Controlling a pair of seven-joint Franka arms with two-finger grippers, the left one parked.
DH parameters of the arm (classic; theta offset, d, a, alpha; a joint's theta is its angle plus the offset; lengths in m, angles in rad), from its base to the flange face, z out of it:
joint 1: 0 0.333 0 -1.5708
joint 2: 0 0 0 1.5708
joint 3: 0 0.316 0.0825 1.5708
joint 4: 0 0 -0.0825 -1.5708
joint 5: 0 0.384 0 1.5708
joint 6: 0 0 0.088 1.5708
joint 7: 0 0.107 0 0
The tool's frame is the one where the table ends.
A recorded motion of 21 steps. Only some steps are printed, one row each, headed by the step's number.
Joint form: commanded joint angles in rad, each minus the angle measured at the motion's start. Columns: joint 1, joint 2, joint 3, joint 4, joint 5, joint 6, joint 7.
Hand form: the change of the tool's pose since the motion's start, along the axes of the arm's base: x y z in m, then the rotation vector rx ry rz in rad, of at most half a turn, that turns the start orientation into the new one. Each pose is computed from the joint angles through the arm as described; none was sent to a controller.
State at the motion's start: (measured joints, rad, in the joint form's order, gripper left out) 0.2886 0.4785 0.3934 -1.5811 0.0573 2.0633 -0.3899
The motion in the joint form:
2: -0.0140 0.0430 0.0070 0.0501 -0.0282 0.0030 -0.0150
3: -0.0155 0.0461 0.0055 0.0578 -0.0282 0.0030 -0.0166
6: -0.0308 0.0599 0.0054 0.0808 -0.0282 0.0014 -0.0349
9: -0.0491 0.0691 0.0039 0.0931 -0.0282 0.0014 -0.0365
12: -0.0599 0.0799 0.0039 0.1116 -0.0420 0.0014 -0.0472
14: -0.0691 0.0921 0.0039 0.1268 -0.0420 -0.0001 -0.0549
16: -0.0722 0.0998 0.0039 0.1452 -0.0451 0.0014 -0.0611
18: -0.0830 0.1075 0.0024 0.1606 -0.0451 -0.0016 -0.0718
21: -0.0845 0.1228 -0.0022 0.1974 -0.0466 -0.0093 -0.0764
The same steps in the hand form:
2: 0.0169 -0.0027 -0.0039 0.0045 -0.0197 0.0089
3: 0.0197 -0.0040 -0.0025 0.0075 -0.0234 0.0061
6: 0.0311 -0.0120 -0.0010 0.0173 -0.0312 0.0043
9: 0.0417 -0.0230 -0.0016 0.0209 -0.0330 -0.0162
12: 0.0505 -0.0296 -0.0003 0.0191 -0.0479 -0.0146
14: 0.0575 -0.0349 -0.0015 0.0239 -0.0491 -0.0192
16: 0.0630 -0.0366 0.0021 0.0307 -0.0612 -0.0193
18: 0.0706 -0.0440 0.0036 0.0349 -0.0667 -0.0236
21: 0.0799 -0.0475 0.0092 0.0428 -0.0786 -0.0301

